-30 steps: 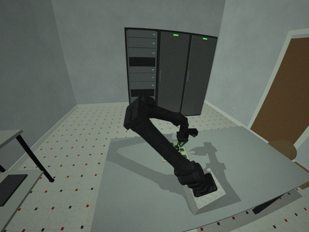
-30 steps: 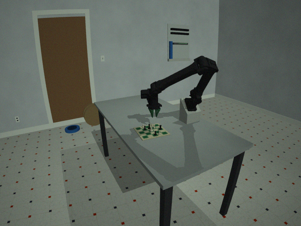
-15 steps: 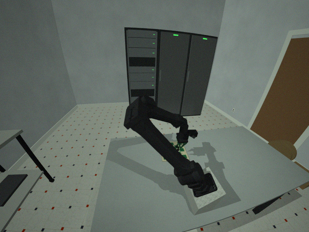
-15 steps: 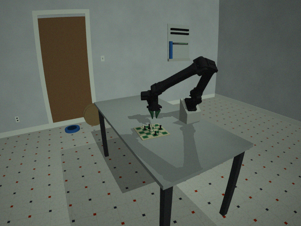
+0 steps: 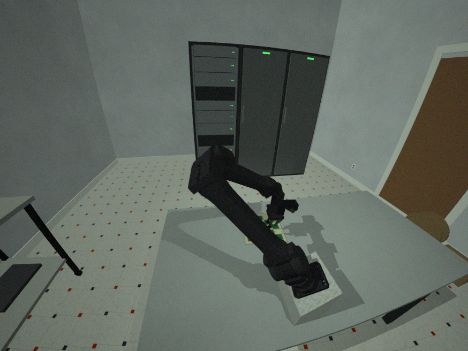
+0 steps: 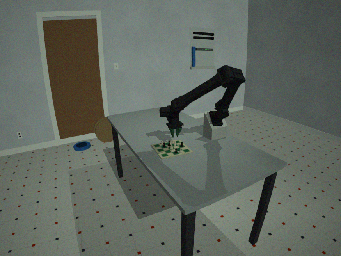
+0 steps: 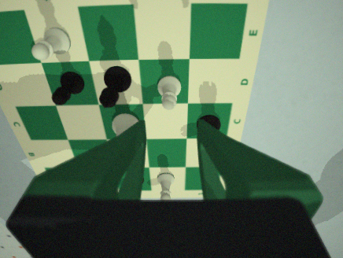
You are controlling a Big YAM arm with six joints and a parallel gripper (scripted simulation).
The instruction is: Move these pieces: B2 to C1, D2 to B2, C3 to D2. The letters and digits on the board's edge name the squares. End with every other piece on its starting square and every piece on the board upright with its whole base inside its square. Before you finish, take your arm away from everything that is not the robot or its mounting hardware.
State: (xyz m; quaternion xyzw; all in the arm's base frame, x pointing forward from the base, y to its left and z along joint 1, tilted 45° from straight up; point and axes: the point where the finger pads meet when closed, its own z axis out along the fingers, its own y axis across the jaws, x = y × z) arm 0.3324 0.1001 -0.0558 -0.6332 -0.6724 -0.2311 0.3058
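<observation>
Now: the tall white piece 40 mm ahead of my hand, 40 mm to the left of it and 40 mm below it. Also, from my hand: chessboard: 40 mm ahead, 40 mm to the left, 70 mm below.
</observation>
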